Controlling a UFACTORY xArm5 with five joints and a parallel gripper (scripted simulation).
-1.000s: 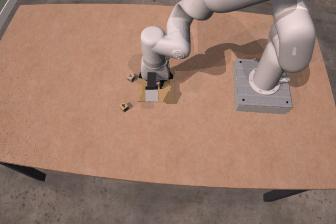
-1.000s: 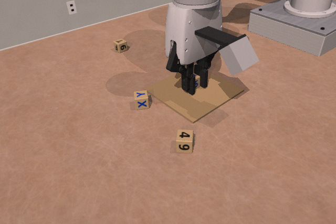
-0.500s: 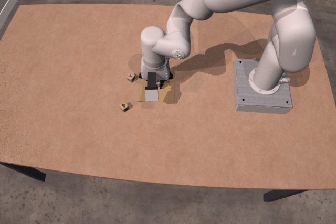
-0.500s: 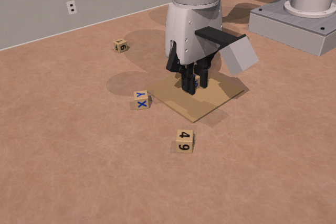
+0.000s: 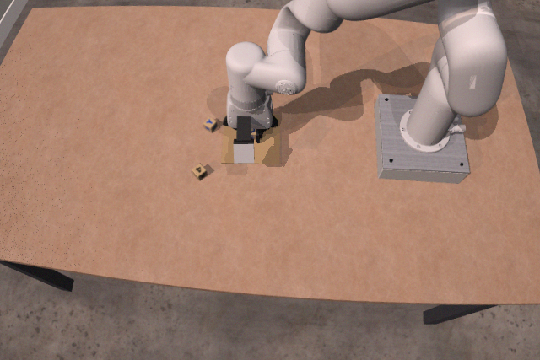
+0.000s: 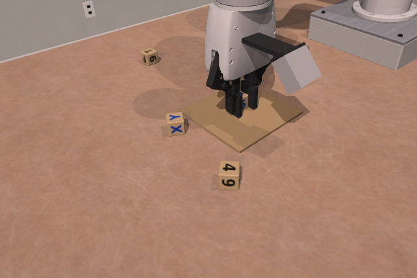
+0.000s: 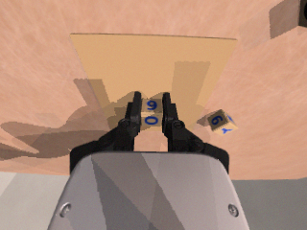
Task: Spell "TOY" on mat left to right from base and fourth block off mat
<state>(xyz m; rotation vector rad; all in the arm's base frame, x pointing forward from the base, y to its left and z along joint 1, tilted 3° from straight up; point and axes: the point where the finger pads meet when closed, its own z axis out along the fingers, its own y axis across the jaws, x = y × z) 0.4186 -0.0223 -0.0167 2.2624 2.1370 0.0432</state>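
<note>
The O block lies 1 cm to the right of my hand and 1 cm below it. The rest, counted from my hand: tan mat (2 cm below); then T block (1 cm behind, 26 cm to the right, 1 cm below).
</note>
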